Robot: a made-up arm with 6 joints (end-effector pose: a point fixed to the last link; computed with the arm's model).
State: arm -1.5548 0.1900 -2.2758 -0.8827 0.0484 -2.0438
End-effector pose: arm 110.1 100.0 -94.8 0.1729 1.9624 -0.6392
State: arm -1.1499 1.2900 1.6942 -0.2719 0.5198 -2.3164
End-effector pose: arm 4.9 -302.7 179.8 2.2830 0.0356 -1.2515
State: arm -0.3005 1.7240 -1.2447 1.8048 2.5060 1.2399
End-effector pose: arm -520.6 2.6 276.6 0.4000 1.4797 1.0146
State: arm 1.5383 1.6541 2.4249 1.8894 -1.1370 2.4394
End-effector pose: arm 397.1 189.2 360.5 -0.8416 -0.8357 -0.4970
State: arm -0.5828 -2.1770 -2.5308 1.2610 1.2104 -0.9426
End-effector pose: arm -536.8 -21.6 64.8 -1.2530 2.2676 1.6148
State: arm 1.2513 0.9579 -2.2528 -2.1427 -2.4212 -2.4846
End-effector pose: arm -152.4 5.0 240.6 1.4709 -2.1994 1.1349
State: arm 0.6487 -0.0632 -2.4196 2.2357 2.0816 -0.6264
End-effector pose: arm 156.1 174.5 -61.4 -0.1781 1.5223 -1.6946
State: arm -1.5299 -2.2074 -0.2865 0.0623 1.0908 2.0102
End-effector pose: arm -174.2 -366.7 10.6 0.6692 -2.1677 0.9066
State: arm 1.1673 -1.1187 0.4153 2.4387 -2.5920 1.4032
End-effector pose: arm -159.6 124.3 -333.2 -0.7153 0.1286 -1.0796
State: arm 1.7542 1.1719 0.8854 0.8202 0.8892 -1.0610
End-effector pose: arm -209.5 233.8 82.6 0.0967 -2.0839 0.2027
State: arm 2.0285 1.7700 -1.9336 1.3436 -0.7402 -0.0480
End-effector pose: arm 48.2 377.3 80.7 1.2793 -2.4831 1.4342
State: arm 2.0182 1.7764 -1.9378 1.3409 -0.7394 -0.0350
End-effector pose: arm 43.9 378.2 81.2 1.2747 -2.4621 1.4446
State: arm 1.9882 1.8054 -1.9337 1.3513 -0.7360 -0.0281
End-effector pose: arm 33.1 380.8 78.0 1.3162 -2.4234 1.4729
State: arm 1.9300 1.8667 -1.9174 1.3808 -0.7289 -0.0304
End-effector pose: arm 12.2 385.1 69.2 -1.4192 2.3476 -1.5189
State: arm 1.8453 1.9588 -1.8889 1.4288 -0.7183 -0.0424
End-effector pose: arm -18.9 388.5 54.7 -1.5497 2.1871 -1.5444
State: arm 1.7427 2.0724 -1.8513 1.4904 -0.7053 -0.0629
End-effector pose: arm -57.9 387.7 35.8 -1.6998 1.9808 -1.5517
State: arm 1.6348 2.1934 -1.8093 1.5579 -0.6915 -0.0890
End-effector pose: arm -99.6 380.6 14.7 -1.8463 1.7563 -1.5360
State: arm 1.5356 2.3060 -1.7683 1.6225 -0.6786 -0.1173
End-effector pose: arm -137.9 368.3 -5.5 -1.9710 1.5461 -1.5013
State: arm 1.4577 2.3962 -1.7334 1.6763 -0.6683 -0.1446
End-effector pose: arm -167.5 354.6 -22.3 -2.0643 1.3787 -1.4577
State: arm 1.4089 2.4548 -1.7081 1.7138 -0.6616 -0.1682
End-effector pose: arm -185.8 344.2 -33.8 -2.1243 1.2707 -1.4153
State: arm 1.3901 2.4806 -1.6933 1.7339 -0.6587 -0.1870
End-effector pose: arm -192.9 340.1 -39.7 -2.1545 1.2233 -1.3800
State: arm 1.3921 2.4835 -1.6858 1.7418 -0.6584 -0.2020
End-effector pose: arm -192.6 341.0 -41.8 -2.1650 1.2173 -1.3510
